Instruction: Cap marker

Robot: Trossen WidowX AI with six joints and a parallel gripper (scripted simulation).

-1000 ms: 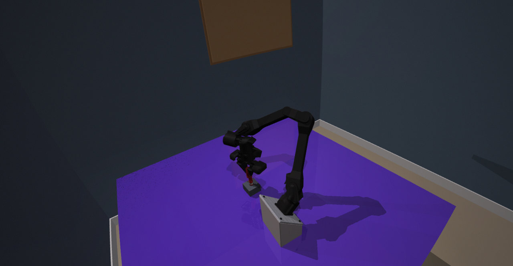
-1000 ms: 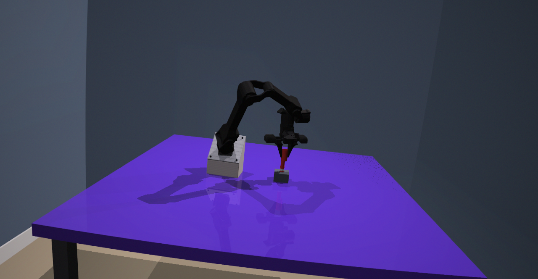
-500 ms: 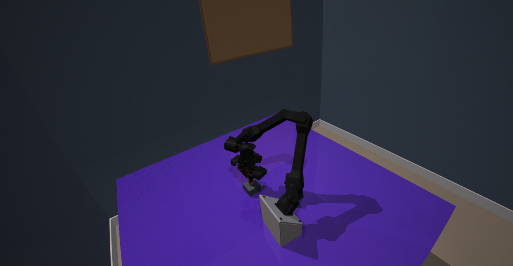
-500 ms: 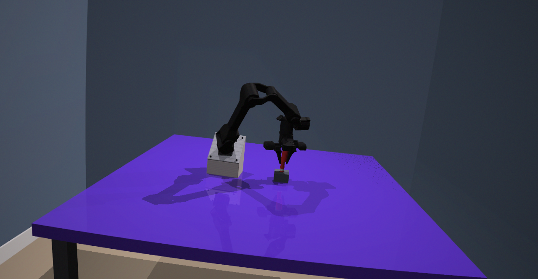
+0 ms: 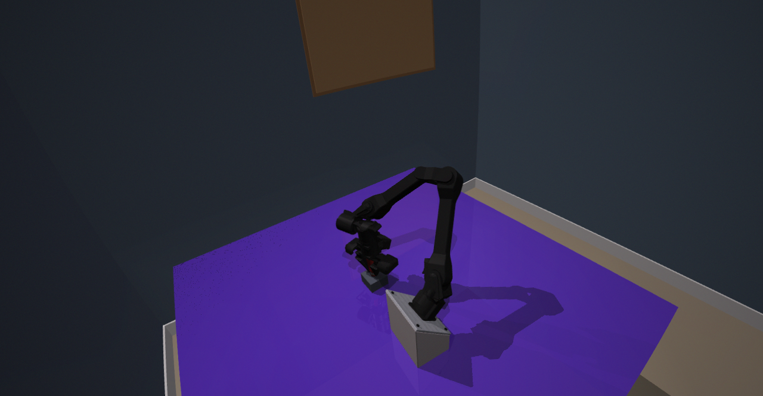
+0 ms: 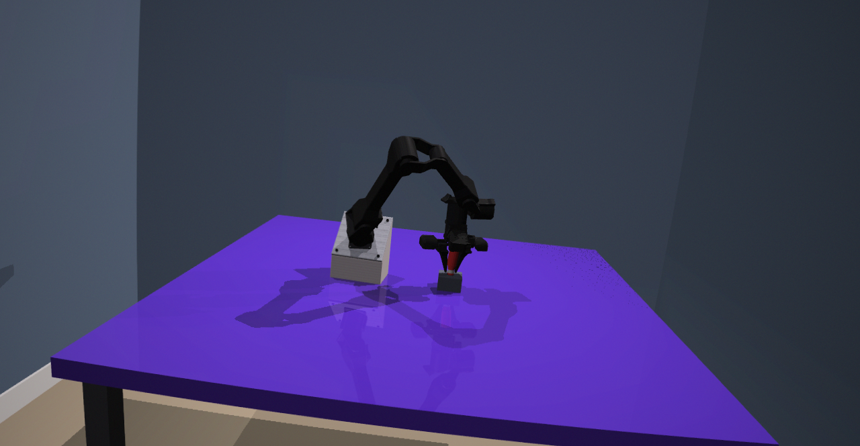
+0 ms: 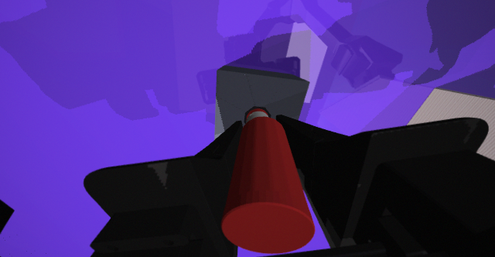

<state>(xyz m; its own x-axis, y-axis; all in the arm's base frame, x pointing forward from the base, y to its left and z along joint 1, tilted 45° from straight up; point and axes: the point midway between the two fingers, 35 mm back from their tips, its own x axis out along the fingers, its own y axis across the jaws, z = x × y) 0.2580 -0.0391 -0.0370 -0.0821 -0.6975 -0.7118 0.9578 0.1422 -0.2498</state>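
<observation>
Right now the holder block is 30 mm below my gripper tip. Round my gripper tip: red cap 50 mm above.
</observation>
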